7 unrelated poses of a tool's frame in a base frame.
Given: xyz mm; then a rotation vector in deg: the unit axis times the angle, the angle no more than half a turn.
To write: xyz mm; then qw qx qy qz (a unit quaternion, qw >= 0). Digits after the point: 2 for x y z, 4 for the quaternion.
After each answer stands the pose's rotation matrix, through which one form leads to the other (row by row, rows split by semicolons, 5 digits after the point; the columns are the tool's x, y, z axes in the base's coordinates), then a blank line. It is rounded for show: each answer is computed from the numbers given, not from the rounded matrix.
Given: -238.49 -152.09 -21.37 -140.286 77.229 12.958
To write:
-238.49 -152.09 -21.37 0.1680 -0.8608 0.4739 0.0795
0.53826 -0.84248 0.02230; -0.78907 -0.49449 0.36449; -0.29605 -0.21379 -0.93094

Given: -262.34 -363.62 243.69 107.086 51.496 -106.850
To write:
-262.34 -363.62 243.69 0.1754 0.6597 0.3173 -0.6583
-0.06798 0.64949 -0.75732; 0.18774 -0.73719 -0.64908; -0.97986 -0.18630 -0.07182

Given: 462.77 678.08 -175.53 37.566 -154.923 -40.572
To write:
462.77 678.08 -175.53 0.1349 0.2263 -0.9332 -0.2444
-0.86119 -0.35640 -0.36238; -0.48828 0.77814 0.39508; 0.14117 0.51719 -0.84415

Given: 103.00 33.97 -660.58 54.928 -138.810 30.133
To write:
103.00 33.97 -660.58 0.2394 0.3502 -0.8850 0.1921
-0.64009 -0.71178 -0.28924; -0.52779 0.68094 -0.50770; 0.55832 -0.17232 -0.81153

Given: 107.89 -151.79 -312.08 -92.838 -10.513 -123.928
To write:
107.89 -151.79 -312.08 0.2147 -0.5842 -0.0662 -0.7799
-0.22515 0.41221 0.88283; -0.25761 -0.89904 0.35408; 0.93965 -0.14770 0.30861

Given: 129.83 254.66 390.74 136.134 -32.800 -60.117
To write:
129.83 254.66 390.74 0.2386 0.8675 -0.2090 -0.3831
0.61909 -0.17982 -0.76446; -0.54550 -0.79873 -0.25388; -0.56494 0.57418 -0.59258

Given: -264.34 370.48 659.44 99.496 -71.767 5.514
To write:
-264.34 370.48 659.44 0.4787 0.7114 -0.5131 0.0394
0.47033 -0.76775 -0.43514; -0.69227 -0.01518 -0.72148; 0.54731 0.64057 -0.53863

